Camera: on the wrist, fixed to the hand. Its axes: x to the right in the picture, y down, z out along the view.
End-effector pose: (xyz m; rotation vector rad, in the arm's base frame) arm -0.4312 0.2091 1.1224 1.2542 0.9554 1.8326
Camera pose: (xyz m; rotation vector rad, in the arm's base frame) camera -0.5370 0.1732 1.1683 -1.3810 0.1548 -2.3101
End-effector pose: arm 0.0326 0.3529 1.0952 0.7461 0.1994 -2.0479
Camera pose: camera 0.1248 0.3384 1.0186 0.7062 -0.0752 -0.5537
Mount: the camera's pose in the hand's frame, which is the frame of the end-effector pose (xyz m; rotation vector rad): 0.0181 0.0721 -0.0952 -0.1414 0.2486 1.4600
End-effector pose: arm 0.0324 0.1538 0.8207 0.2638 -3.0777 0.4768
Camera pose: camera 0.0015 0.2473 0.8906 -1.8907 -2.4473 0.1976
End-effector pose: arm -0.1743 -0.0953 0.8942 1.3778 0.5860 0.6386
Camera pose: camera -0.2343 -0.0104 0.9557 1.4421 -0.4114 1.9726
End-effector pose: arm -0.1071 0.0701 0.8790 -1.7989 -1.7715 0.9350
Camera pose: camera 0.0105 0.0961 0.8879 2.9534 0.1102 -0.8697
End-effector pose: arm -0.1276 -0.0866 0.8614 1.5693 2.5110 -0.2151
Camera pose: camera -0.0771 -0.0192 0.9480 2.8933 0.8664 0.3594
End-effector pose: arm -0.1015 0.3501 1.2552 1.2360 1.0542 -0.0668
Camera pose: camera -0.1095 0.4617 1.3007 1.6350 0.1430 1.2716
